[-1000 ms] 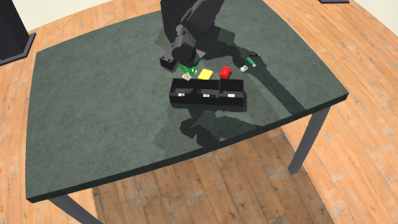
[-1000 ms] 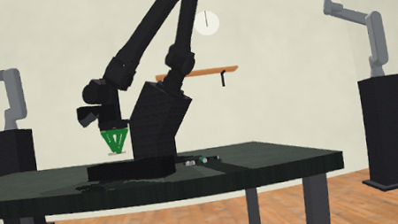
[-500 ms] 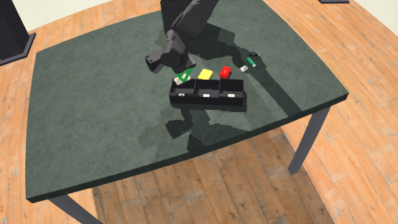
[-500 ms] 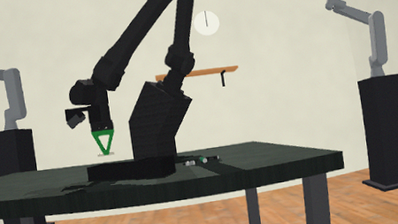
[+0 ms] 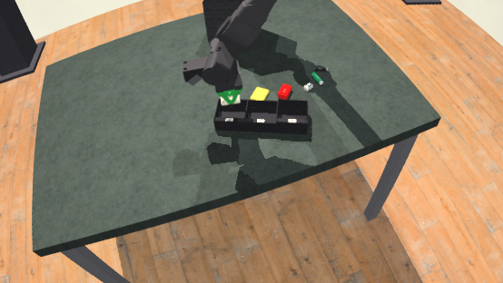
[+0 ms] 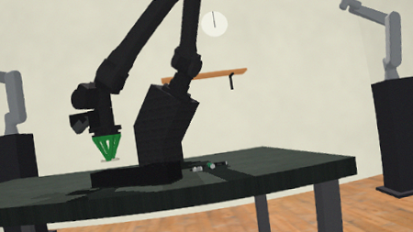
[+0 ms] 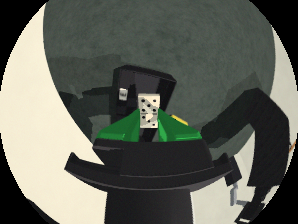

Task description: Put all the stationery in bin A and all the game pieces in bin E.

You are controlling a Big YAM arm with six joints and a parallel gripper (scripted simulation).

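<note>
Now: hand right at the white die. From my hand the other things lie so: red block 60 mm behind, 170 mm to the left, 70 mm below; bin row 30 mm ahead, 80 mm to the left, 50 mm below; yellow block 60 mm behind, 90 mm to the left, 70 mm below.
</note>
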